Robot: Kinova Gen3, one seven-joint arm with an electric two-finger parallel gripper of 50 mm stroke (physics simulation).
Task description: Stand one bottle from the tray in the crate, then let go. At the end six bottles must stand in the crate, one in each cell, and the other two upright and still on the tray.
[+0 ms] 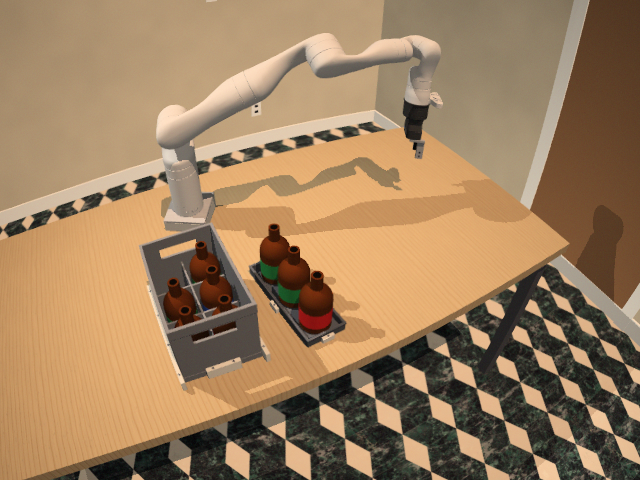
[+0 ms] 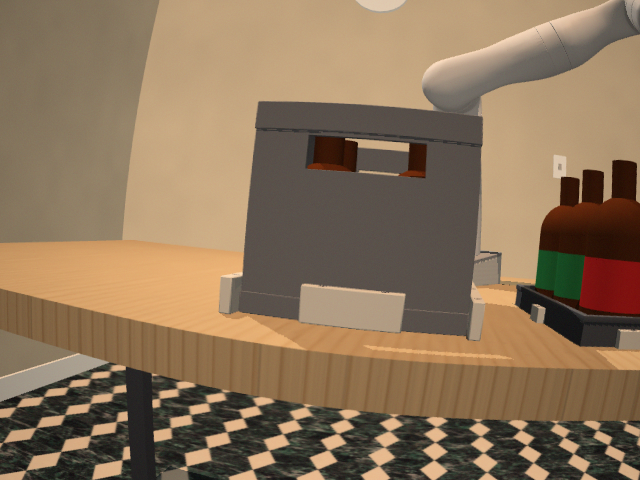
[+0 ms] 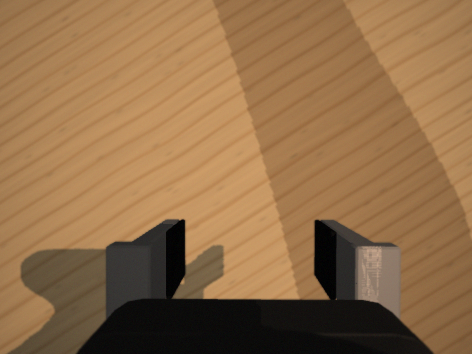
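Where they show: gripper, fingertip midpoint: [image 1: 417, 153] [image 3: 249, 247]; arm's base, link origin: [image 1: 188, 206].
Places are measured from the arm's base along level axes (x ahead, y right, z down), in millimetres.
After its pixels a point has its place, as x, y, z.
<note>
The grey crate [image 1: 222, 352] {538, 97, -14} [image 2: 361, 232] {538, 102, -25} holds several upright brown bottles, including ones at its back right [image 1: 203, 266] {341, 57, -72}, middle right [image 1: 214, 290] {423, 60, -75} and middle left [image 1: 178, 303] {424, 145, -74}. Its back left cell looks empty; the front wall partly hides the nearest bottles. Three brown bottles stand upright in a row on the dark tray [image 1: 305, 333] {530, -102, 43} [image 2: 594, 331] {564, -100, 35}: a red-labelled one [image 1: 315, 307] {543, -117, -52} [image 2: 612, 281] {545, -118, -5} in front, a green-labelled one [image 1: 292, 279] {452, -111, -56} [image 2: 569, 273] {446, -102, -4} in the middle and another green-labelled one [image 1: 272, 255] {363, -106, -56} [image 2: 545, 268] {354, -95, -3} at the back. My gripper [image 1: 418, 150] {197, -671, -104} [image 3: 249, 247] {197, -671, -104} is open and empty, pointing down above the table's far right part, away from tray and crate.
The arm's base [image 1: 187, 209] {47, 14, -24} stands on the table [image 1: 413, 268] {476, -455, 48} behind the crate. Pale blocks [image 1: 223, 367] {549, 106, 22} [image 2: 351, 308] {550, 103, 32} sit against the crate's foot, and small ones [image 1: 327, 337] [image 2: 537, 313] against the tray. The tray stands to the right of the crate, with a narrow gap between.
</note>
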